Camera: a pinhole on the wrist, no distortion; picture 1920 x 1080 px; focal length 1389.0 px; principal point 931.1 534.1 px. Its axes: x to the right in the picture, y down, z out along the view. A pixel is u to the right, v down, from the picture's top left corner.
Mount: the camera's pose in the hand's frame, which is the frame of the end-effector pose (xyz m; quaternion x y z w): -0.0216 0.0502 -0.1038 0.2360 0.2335 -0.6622 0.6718
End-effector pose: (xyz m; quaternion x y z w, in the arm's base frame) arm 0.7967 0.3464 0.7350 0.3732 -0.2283 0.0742 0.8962
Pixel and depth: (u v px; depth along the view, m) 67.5 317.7 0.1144
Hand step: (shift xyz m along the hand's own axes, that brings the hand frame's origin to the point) -0.0403 0.0338 0.0298
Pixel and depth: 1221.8 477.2 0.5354
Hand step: -0.0413 -0.3727 0.2432
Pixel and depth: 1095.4 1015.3 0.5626
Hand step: 0.1749 -0.3518 0.2946
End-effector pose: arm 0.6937 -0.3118 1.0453 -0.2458 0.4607 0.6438 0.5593
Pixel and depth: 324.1 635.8 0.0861
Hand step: -0.0157 0.0257 -0.0131
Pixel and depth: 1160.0 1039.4 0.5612
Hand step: 0.1845 -0.3710 0.2774
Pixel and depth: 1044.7 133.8 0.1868
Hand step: -0.0750 -0.0793 0.0318
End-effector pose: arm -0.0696 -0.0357 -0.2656 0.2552 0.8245 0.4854 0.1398
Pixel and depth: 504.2 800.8 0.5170
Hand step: 0.0760 -0.1486 0.3995
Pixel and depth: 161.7 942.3 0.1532
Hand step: 0.0224 0.0209 0.0691
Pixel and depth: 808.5 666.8 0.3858
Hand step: 0.0152 -0.1645 0.2186
